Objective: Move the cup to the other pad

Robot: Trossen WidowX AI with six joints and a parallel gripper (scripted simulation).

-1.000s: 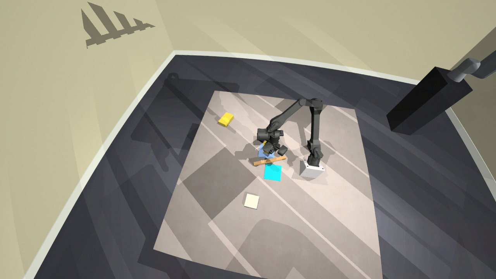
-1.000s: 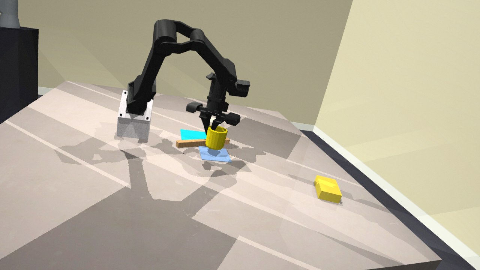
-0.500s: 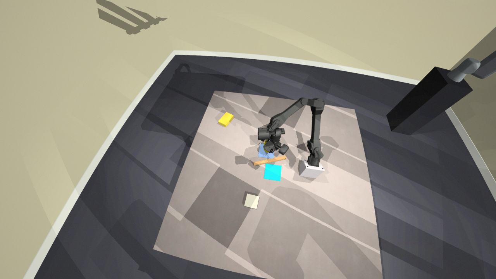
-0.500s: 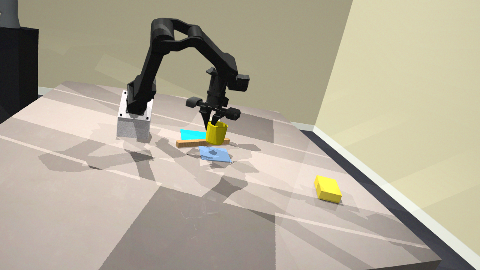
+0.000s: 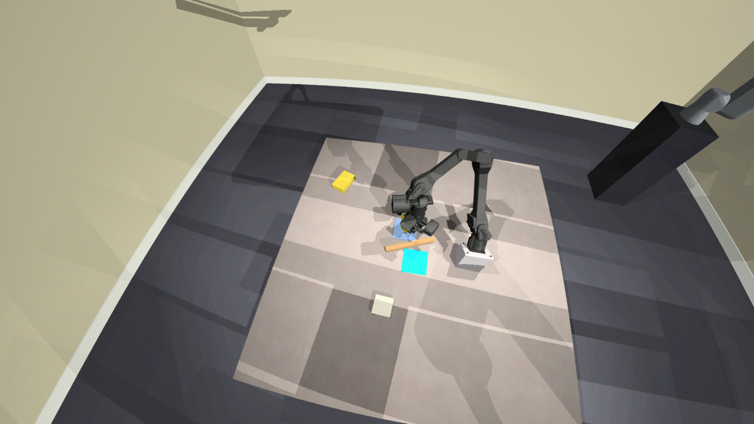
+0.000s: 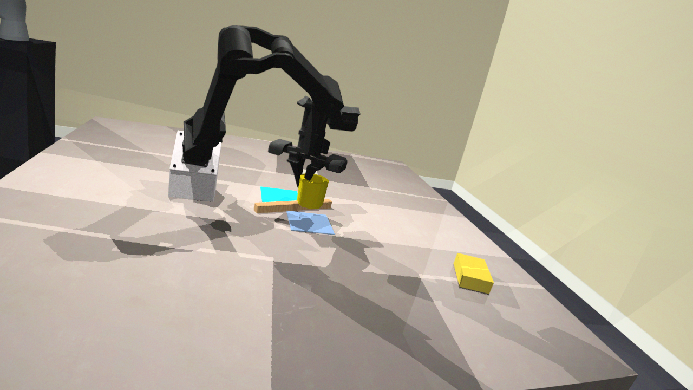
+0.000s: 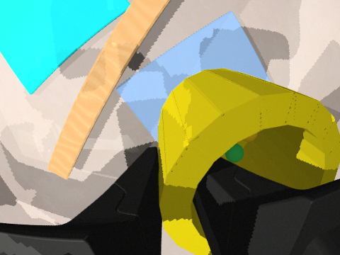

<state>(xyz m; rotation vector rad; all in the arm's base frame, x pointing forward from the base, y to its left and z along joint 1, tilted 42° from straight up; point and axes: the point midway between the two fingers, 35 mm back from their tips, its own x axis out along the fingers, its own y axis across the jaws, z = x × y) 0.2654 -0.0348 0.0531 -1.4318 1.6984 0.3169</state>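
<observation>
The cyan pad lies 3 cm behind my gripper tip, 12 cm to the left of it and 9 cm below it. Round my gripper tip: wooden stick: 5 cm to the left, 8 cm below; white tile: 6 cm ahead, 34 cm to the left, 8 cm below.
</observation>
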